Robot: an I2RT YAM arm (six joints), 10 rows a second.
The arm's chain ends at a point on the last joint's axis. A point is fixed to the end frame.
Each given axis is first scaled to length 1.
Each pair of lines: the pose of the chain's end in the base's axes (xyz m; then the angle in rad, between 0 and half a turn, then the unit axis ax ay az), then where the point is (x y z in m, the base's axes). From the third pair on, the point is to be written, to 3 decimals.
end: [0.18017, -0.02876, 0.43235, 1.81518, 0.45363, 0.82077, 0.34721]
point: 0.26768 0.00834 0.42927
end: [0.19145, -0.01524, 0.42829, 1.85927, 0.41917, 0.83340, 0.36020]
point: 0.27600 0.02796 0.42272
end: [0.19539, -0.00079, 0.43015, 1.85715, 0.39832, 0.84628, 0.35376]
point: 0.279 0.044 0.423
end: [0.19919, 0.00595, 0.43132, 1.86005, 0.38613, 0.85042, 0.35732]
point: 0.282 0.052 0.424
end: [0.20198, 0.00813, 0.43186, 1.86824, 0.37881, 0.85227, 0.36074]
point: 0.284 0.056 0.424
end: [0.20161, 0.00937, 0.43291, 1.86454, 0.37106, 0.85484, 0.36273]
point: 0.283 0.058 0.425
